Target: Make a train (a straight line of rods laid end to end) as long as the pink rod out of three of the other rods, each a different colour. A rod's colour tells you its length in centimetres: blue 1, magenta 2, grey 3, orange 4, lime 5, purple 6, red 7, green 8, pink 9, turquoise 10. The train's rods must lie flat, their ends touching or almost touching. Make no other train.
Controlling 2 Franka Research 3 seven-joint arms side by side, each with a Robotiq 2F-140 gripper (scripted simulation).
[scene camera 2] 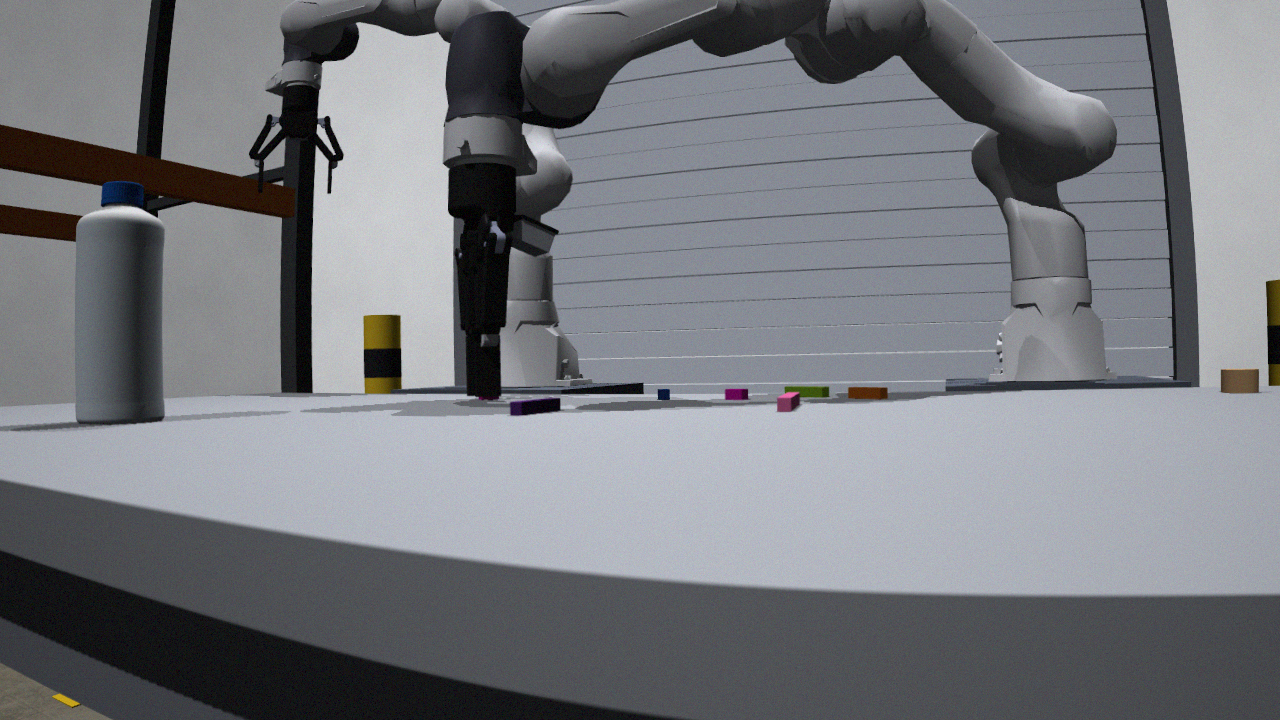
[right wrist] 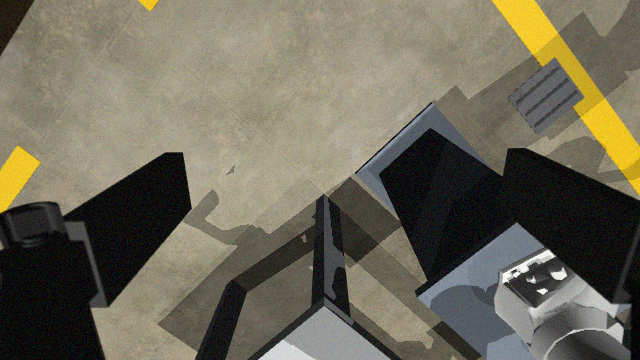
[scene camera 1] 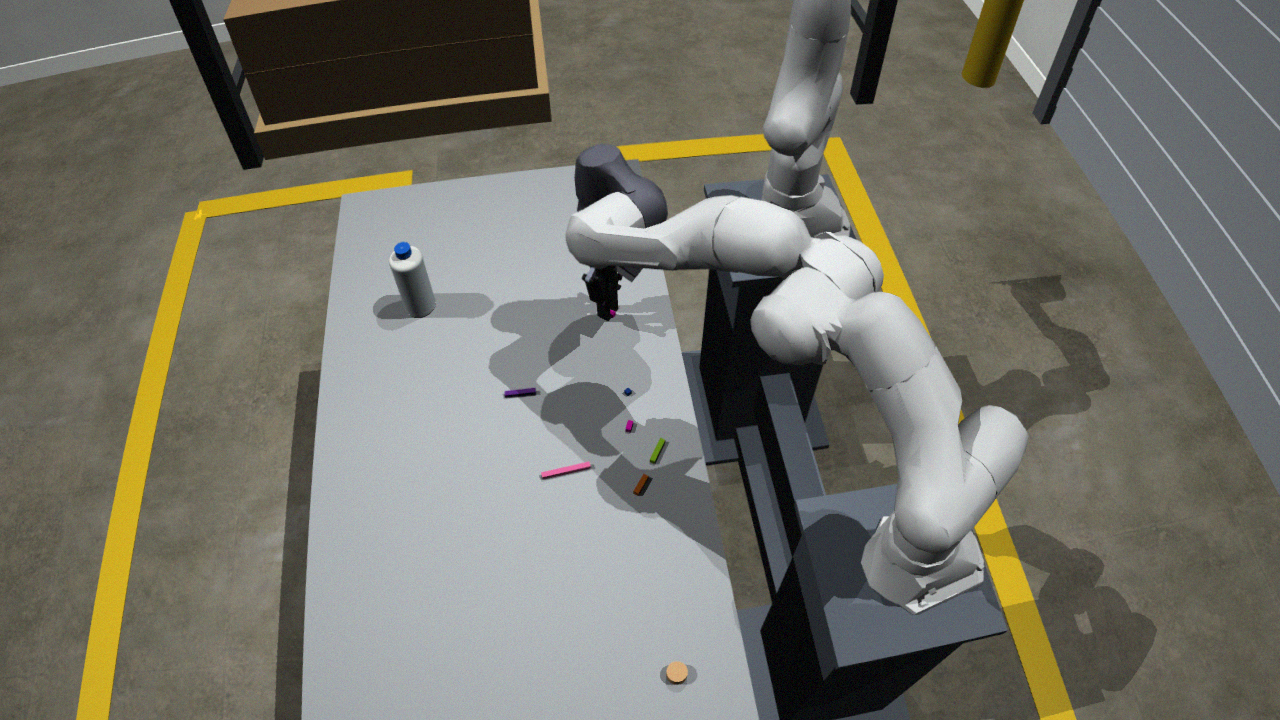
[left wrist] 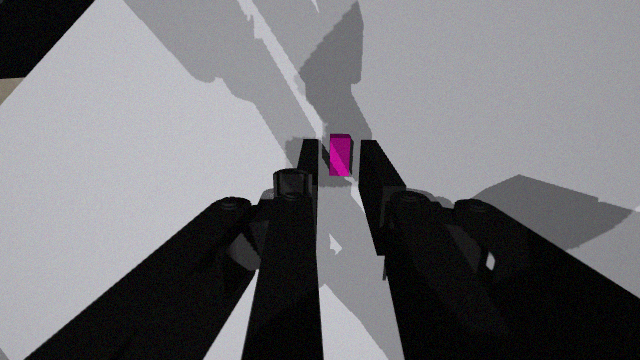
Scene:
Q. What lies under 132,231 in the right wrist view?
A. My right gripper.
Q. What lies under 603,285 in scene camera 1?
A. My left gripper.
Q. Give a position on a magenta rod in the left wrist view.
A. At 339,156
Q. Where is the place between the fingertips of my left gripper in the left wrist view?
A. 338,164

